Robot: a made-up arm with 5 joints.
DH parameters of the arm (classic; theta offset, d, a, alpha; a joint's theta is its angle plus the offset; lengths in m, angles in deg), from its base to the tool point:
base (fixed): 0 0 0 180
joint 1: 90 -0.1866 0.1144 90
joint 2: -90 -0.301 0.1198 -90
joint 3: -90 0.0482 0.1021 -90
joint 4: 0 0.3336 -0.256 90
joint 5: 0 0.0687 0.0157 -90
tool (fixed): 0 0.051 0 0
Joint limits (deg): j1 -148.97..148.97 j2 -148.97..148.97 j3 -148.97..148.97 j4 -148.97..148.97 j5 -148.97..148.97
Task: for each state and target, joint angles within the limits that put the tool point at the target. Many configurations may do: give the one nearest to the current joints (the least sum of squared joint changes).
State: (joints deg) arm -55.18 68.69 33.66 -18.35 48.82
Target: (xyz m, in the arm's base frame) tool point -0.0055 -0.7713 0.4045
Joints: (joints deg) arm -53.14 44.86 23.27 -5.43 44.83
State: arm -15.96 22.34 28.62 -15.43 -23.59
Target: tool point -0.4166 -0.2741 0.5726
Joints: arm -43.43 -22.03 16.02 -42.91 -50.49
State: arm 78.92 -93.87 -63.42 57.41 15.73
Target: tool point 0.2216 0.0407 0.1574
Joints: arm 60.97 -134.18 -83.77 23.29 3.60
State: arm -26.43 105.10 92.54 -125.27 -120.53
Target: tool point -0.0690 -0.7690 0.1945
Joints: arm -43.34 109.96 85.95 -141.29 -120.76
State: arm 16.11 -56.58 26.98 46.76 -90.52
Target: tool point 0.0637 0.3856 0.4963
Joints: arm 49.98 -83.51 3.86 62.43 -87.81
